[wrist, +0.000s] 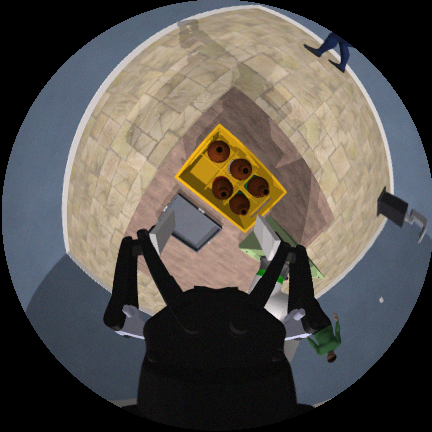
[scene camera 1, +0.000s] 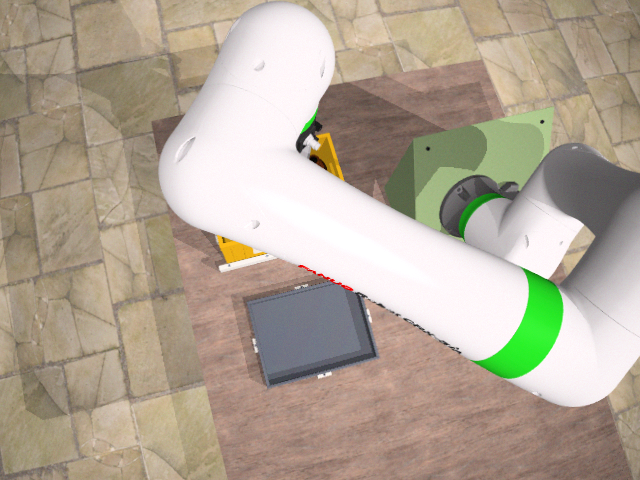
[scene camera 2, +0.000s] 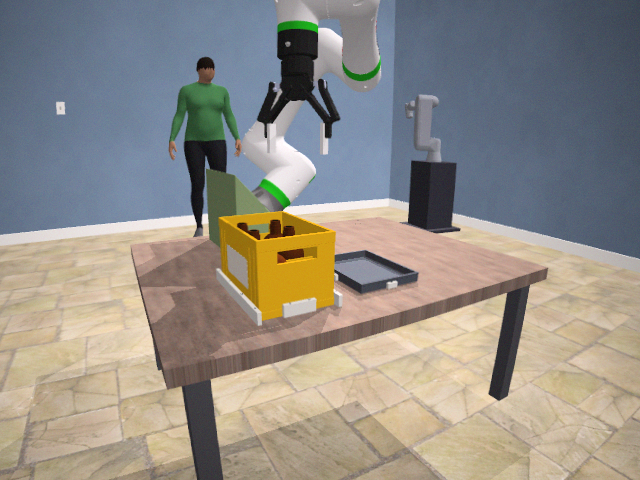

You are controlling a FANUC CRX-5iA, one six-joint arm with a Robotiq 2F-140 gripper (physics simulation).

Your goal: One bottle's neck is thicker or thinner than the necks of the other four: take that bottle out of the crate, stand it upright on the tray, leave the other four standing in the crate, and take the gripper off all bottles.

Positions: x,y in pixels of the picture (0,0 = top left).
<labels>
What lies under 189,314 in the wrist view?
The gripper.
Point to a dark grey tray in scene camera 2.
353,268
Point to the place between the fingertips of the gripper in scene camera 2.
At 297,153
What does the gripper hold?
Nothing.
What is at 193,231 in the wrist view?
A dark grey tray.
</labels>
